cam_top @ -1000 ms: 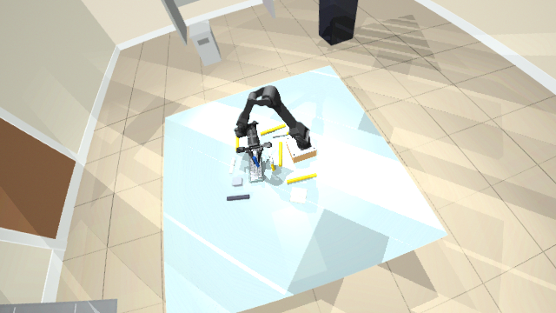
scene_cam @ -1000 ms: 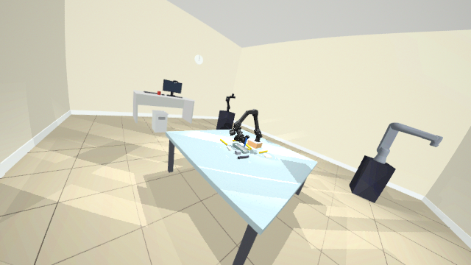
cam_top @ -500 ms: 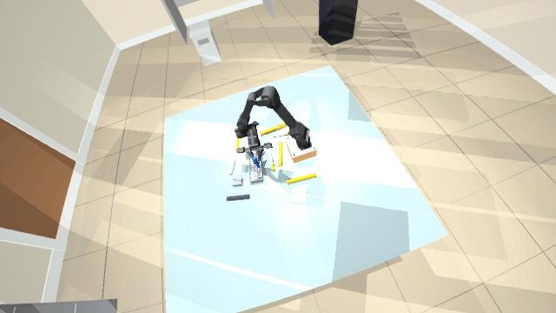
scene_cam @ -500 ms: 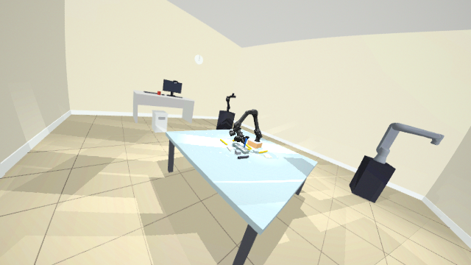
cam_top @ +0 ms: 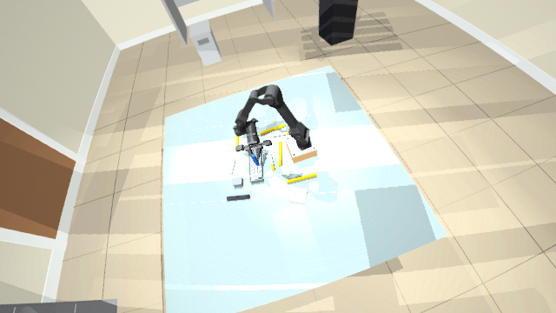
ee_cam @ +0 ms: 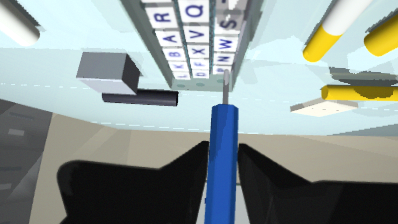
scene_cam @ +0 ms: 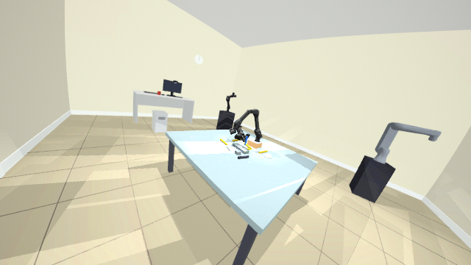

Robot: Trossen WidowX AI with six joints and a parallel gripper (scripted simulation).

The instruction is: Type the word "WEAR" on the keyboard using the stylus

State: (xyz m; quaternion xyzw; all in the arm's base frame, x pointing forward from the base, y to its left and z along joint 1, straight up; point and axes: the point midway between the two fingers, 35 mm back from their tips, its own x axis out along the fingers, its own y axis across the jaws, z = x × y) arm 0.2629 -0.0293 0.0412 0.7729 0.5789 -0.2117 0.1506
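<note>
My gripper tip is 14 cm short of the grey block, 8 cm above it and 2 cm to the right of it. From my gripper tip the other things lie so: dark bar (16 cm ahead, 10 cm to the left, 8 cm below); white flat tile (23 cm to the left, 13 cm behind, 9 cm below); blue stylus (1 cm below).
</note>
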